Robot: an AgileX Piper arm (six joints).
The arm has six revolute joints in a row. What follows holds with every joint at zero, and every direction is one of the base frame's.
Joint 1 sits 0.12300 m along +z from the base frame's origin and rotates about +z.
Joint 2 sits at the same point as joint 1 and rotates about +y.
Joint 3 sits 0.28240 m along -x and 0.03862 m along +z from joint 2 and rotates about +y.
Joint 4 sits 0.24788 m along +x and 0.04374 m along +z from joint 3 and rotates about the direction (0.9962, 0, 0.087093).
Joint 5 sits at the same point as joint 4 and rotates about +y.
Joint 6 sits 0.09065 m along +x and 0.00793 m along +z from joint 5 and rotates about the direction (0.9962, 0, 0.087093).
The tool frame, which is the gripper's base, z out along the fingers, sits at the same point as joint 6; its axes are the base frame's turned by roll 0.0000, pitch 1.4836 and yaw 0.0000 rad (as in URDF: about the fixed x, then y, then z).
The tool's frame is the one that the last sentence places.
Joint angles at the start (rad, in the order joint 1, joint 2, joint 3, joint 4, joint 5, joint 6):
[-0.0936, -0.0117, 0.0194, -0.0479, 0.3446, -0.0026]
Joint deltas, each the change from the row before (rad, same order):
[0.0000, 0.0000, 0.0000, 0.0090, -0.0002, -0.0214]
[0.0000, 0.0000, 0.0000, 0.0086, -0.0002, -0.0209]
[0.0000, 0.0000, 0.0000, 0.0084, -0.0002, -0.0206]
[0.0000, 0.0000, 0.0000, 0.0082, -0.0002, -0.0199]
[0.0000, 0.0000, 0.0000, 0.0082, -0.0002, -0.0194]
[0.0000, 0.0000, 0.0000, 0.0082, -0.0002, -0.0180]
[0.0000, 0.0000, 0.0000, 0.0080, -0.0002, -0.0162]
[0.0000, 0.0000, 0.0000, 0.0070, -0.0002, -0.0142]
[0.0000, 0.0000, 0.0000, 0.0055, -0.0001, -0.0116]
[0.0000, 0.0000, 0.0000, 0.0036, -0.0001, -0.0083]
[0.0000, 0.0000, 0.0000, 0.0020, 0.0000, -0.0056]
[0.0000, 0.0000, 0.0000, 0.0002, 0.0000, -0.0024]
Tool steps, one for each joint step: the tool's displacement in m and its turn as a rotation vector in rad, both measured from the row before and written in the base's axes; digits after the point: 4 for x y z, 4 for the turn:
[0.0000, 0.0003, 0.0000, -0.0116, 0.0012, 0.0063]
[0.0000, 0.0003, 0.0000, -0.0115, 0.0011, 0.0062]
[0.0000, 0.0003, 0.0000, -0.0115, 0.0011, 0.0061]
[0.0000, 0.0003, 0.0000, -0.0110, 0.0010, 0.0059]
[0.0000, 0.0002, 0.0000, -0.0105, 0.0008, 0.0057]
[0.0000, 0.0002, 0.0000, -0.0092, 0.0007, 0.0053]
[0.0000, 0.0002, 0.0000, -0.0077, 0.0005, 0.0049]
[0.0000, 0.0002, 0.0000, -0.0067, 0.0004, 0.0043]
[0.0000, 0.0002, 0.0000, -0.0057, 0.0004, 0.0035]
[0.0000, 0.0001, 0.0000, -0.0044, 0.0002, 0.0024]
[0.0000, 0.0001, 0.0000, -0.0034, 0.0003, 0.0016]
[0.0000, 0.0000, 0.0000, -0.0021, 0.0002, 0.0006]

